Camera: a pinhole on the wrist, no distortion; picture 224 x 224 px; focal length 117.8 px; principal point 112.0 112.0 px. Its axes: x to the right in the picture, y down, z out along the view. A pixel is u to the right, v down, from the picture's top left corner.
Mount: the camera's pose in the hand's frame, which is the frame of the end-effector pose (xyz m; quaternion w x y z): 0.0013 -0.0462 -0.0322 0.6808 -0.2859 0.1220 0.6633
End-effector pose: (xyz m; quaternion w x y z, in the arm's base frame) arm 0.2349 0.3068 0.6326 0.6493 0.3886 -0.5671 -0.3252
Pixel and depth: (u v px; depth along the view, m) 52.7 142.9 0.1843
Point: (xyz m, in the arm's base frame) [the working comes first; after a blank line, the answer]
In the camera's frame: -0.0928 0.0483 0.1843

0.0674 0.3545 0.5750
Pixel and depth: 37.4 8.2 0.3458
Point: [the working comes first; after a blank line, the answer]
In the camera's frame: -0.2190 -0.3047 0.3458

-0.1658 0.0593 0.7335
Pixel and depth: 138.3 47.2 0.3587
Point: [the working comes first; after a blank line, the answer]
In the camera's frame: 0.0801 -0.1973 0.3587

-0.0069 0.2750 0.9048
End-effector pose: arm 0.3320 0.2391 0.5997 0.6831 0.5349 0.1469 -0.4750
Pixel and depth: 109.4 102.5 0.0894
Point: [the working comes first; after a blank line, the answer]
In the camera's frame: -0.0020 -0.0072 0.0894

0.3148 0.2073 0.6249
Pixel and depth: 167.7 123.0 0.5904
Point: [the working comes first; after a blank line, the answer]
In the camera's frame: 0.2792 0.0551 0.5904

0.5794 0.0592 1.1167
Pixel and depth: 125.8 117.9 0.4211
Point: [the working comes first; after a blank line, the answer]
In the camera's frame: 0.0493 0.0211 0.4211

0.3766 0.0451 0.9135
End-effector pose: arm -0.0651 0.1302 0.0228 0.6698 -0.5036 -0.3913 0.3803
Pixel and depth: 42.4 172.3 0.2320
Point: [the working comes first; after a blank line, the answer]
In the camera's frame: -0.1371 0.1188 0.2320

-0.3159 0.0399 0.0724
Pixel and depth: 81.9 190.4 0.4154
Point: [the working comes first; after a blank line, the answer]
In the camera's frame: -0.1061 0.2765 0.4154

-0.4929 -0.0712 -0.0533
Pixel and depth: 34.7 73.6 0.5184
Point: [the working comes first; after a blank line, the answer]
In the camera's frame: -0.3402 -0.1690 0.5184

-0.6044 0.3748 0.1757
